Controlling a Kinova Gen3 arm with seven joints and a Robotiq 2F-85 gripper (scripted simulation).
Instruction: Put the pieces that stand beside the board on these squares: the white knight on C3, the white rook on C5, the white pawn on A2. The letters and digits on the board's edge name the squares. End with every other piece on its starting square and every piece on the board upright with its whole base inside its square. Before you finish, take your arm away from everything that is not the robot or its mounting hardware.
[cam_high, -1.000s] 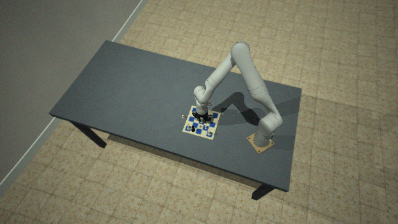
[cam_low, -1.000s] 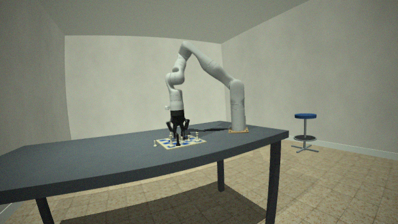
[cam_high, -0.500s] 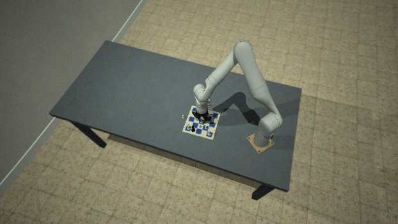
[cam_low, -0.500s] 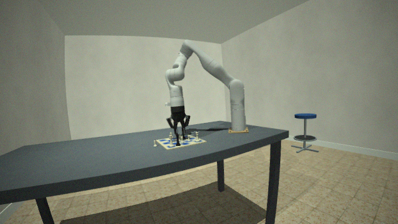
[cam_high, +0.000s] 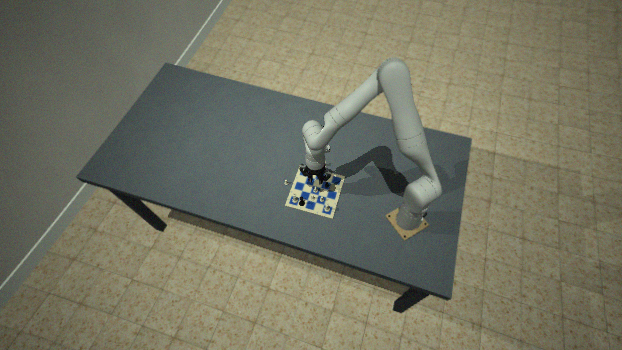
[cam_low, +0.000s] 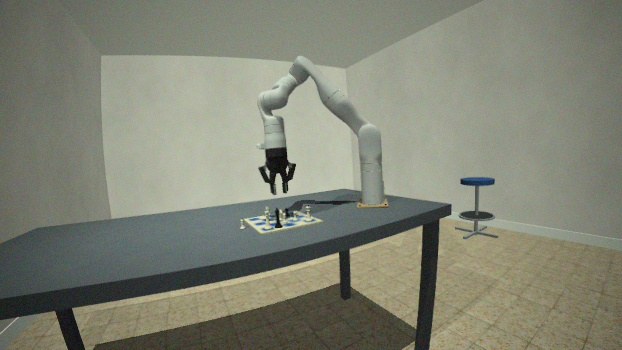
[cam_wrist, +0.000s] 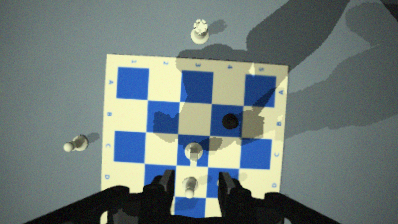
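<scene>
The white rook lies 140 mm to the right of my hand, 100 mm below it and 20 mm behind it. The rest, counted from my hand: white king (80 mm below, 80 mm ahead, 60 mm to the left); then black pawn (100 mm below, 40 mm to the right, 40 mm behind); then chessboard (120 mm below, 10 mm to the right).
</scene>
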